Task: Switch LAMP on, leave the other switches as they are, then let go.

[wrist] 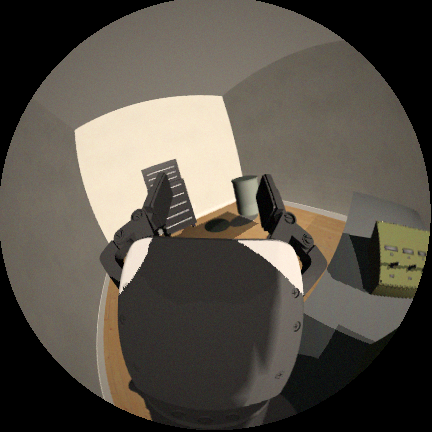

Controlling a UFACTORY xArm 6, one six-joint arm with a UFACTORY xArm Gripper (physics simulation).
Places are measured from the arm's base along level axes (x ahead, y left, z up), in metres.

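Pixels of known places: gripper, fingertip midpoint: (213, 182).
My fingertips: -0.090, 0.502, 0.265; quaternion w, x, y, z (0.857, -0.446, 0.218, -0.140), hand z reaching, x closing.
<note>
Behind a point stands the place of what it marks, as x, y, z.
A yellow-green switch box (400, 279) stands at the right edge of the wrist view, partly cut off by the edge of the round picture. Its face shows small pale label plates in a row and dark toggle switches (394, 265) below them. The labels are too small to read, so I cannot tell which switch is LAMP or how each is set. My gripper (213, 182) {-0.090, 0.502, 0.265} is open and empty, with its two dark fingers wide apart. It is well to the left of the box and does not touch it.
The box stands on a grey table top (355, 312) {0.174, 0.251, -0.138} at the right. A grey-green bin (245, 196) stands on the wooden floor beyond the fingers. A dark slatted cabinet (182, 202) stands behind the left finger, against a bright wall (115, 160).
</note>
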